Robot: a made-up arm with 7 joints. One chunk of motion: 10 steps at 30 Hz.
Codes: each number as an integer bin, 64 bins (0 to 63) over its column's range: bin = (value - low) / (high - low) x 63, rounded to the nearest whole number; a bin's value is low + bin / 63 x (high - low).
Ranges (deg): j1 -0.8..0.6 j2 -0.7..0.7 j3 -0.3..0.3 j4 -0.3..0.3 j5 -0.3..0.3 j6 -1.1..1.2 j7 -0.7..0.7
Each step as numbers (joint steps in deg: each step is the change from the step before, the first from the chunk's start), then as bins.
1 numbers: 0.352 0.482 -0.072 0.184 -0.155 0.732 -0.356
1 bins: 52 53 24 51 15 50 15
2 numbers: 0.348 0.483 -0.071 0.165 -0.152 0.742 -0.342
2 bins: 52 53 24 49 16 50 16
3 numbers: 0.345 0.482 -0.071 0.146 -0.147 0.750 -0.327
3 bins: 52 53 24 47 16 51 17
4 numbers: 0.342 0.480 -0.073 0.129 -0.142 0.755 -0.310
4 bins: 51 53 24 45 17 51 18
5 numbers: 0.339 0.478 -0.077 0.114 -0.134 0.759 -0.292
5 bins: 51 53 23 43 17 51 18
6 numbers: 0.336 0.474 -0.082 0.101 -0.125 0.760 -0.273
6 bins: 51 53 23 42 18 51 19
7 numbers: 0.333 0.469 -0.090 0.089 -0.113 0.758 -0.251
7 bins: 51 53 22 41 20 51 20
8 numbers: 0.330 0.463 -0.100 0.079 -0.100 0.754 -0.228
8 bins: 51 52 21 40 21 51 21
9 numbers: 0.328 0.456 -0.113 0.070 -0.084 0.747 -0.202
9 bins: 51 52 20 39 23 51 22
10 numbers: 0.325 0.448 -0.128 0.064 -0.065 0.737 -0.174
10 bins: 51 52 18 38 25 50 24
